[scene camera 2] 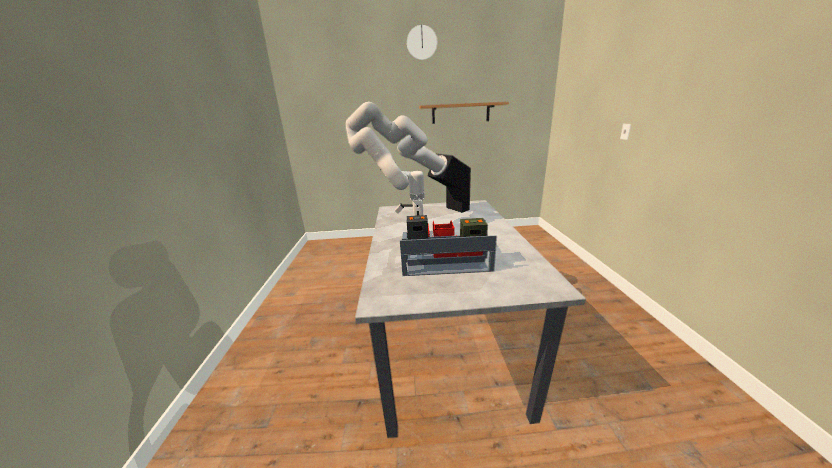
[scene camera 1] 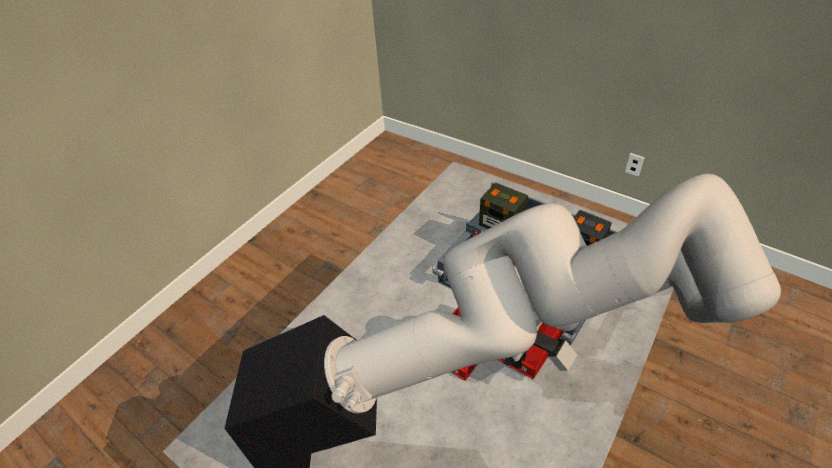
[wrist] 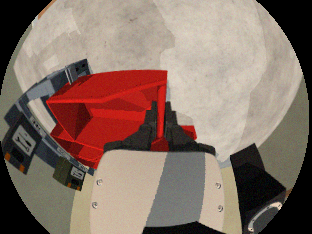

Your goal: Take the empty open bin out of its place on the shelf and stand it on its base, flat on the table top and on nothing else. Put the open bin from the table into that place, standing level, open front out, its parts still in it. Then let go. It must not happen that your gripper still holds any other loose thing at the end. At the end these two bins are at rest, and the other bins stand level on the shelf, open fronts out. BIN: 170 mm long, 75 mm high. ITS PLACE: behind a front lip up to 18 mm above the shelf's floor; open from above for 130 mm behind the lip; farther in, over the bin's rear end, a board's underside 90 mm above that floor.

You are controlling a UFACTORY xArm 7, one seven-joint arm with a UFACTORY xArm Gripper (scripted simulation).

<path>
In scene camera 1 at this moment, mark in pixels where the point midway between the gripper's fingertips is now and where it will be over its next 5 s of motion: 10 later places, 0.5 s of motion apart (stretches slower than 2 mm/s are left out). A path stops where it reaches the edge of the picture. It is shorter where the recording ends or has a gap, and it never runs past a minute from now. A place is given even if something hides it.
My gripper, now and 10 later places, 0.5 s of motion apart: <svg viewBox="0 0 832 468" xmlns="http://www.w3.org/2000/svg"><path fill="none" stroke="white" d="M516 361L514 364L512 366L509 371L505 376L505 378L504 382L504 381L505 378L506 370L507 364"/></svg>
</path>
